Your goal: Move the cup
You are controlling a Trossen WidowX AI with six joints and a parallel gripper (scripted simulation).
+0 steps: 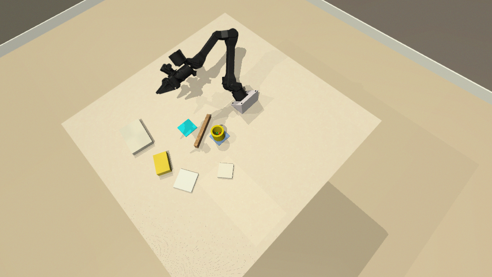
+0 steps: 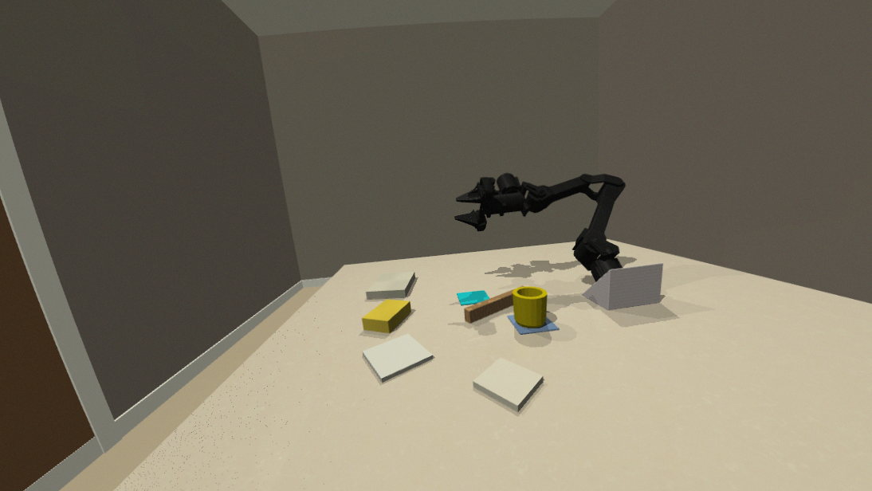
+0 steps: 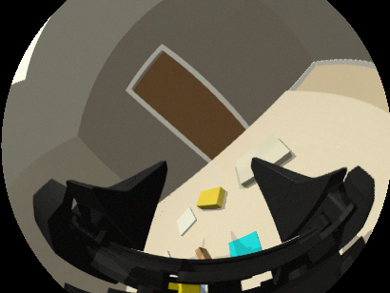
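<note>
Now: gripper tip 28 cm to the right of the yellow cup, 21 cm above it and 11 cm past it. From my gripper tip the other things lie so: wooden bar 24 cm below, 19 cm to the left, 6 cm behind; blue marble 30 cm to the left, 23 cm below, 11 cm behind; cyan pad 25 cm below, 11 cm to the left, 2 cm behind.
</note>
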